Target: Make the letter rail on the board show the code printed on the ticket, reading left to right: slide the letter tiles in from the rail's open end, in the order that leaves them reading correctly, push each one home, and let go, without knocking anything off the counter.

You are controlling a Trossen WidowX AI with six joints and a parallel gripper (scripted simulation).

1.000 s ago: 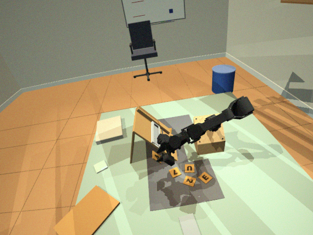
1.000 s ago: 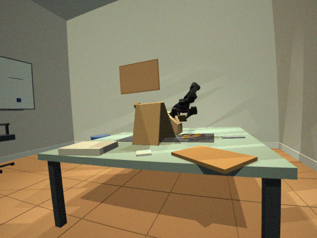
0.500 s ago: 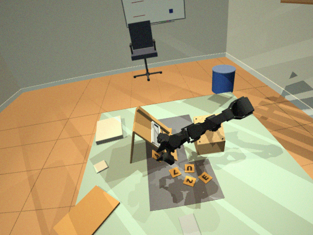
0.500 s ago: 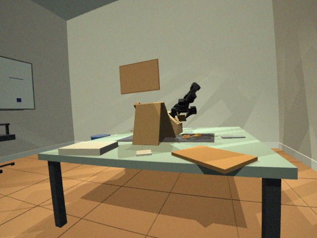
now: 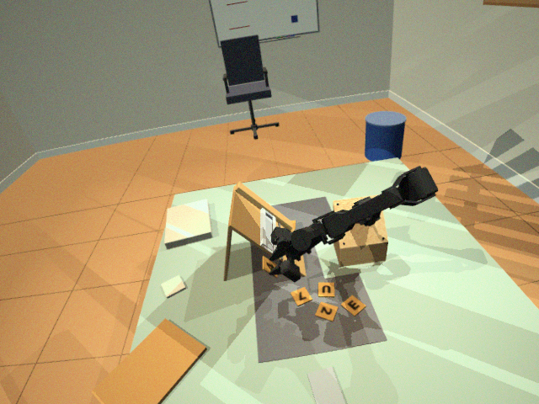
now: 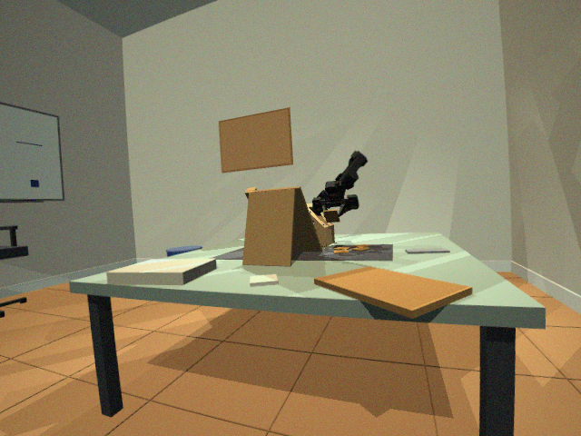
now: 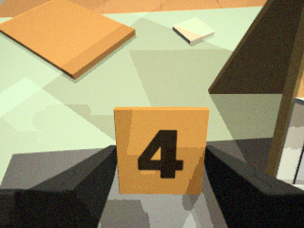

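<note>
Now: gripper tip 17 cm to the left of the white ticket, 9 cm above it and 6 cm past it. The rest, counted from my gripper tip: orange panel: 39 cm ahead, 24 cm to the left, 15 cm below; grey mat: 18 cm to the right, 16 cm below, 14 cm behind; grey slab: 34 cm to the left, 16 cm below, 13 cm behind.
</note>
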